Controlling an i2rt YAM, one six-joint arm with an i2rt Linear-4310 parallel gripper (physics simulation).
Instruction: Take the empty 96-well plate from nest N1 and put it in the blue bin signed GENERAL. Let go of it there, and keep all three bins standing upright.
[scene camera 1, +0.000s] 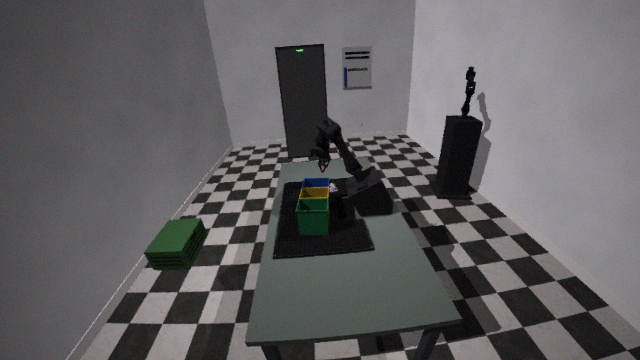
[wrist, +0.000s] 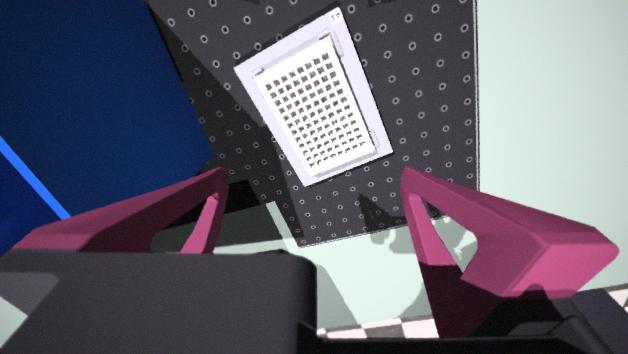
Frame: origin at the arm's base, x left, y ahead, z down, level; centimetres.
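Seen in the pictures: gripper, fingertip midpoint: (scene camera 1: 324, 170) (wrist: 314, 176); arm's base, link origin: (scene camera 1: 362, 180).
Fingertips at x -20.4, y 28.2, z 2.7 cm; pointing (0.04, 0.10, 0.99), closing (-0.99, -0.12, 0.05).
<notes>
Offsets run from my fingertips to a thing's top centre. "*": to the spot under its first point. Level surfaces: height alone.
The white 96-well plate @(dx +0.4, dy -1.0, dz +14.3 cm) (wrist: 320, 110) lies in its pale nest @(* dx -5.0, dy -0.9, dz +15.7 cm) (wrist: 367, 107) on the dark perforated board, turned at an angle in the wrist view; in the scene view it is a small white patch @(* dx +1.2, dy -6.7, dz +14.3 cm) (scene camera 1: 333, 187) right of the blue bin. My gripper (wrist: 314, 176) (scene camera 1: 323, 169) is open and empty, above the board, with its pink fingers wide apart; the plate shows beyond the fingertips. The blue bin @(dx +21.4, dy +2.7, dz -1.1 cm) (scene camera 1: 315, 182) (wrist: 100, 90) stands upright, at the left in the wrist view. Its sign does not show.
The yellow bin @(dx +34.6, dy +1.4, dz -1.1 cm) (scene camera 1: 314, 192) and the green bin @(dx +47.9, dy +0.1, dz -1.1 cm) (scene camera 1: 313, 222) stand upright in a row with the blue bin on the dark board @(dz +16.9 cm) (scene camera 1: 350, 242). The arm's dark base (scene camera 1: 372, 197) stands right of the bins on the green table @(dz +18.2 cm) (scene camera 1: 350, 290). A green crate (scene camera 1: 175, 242) is on the floor at the left.
</notes>
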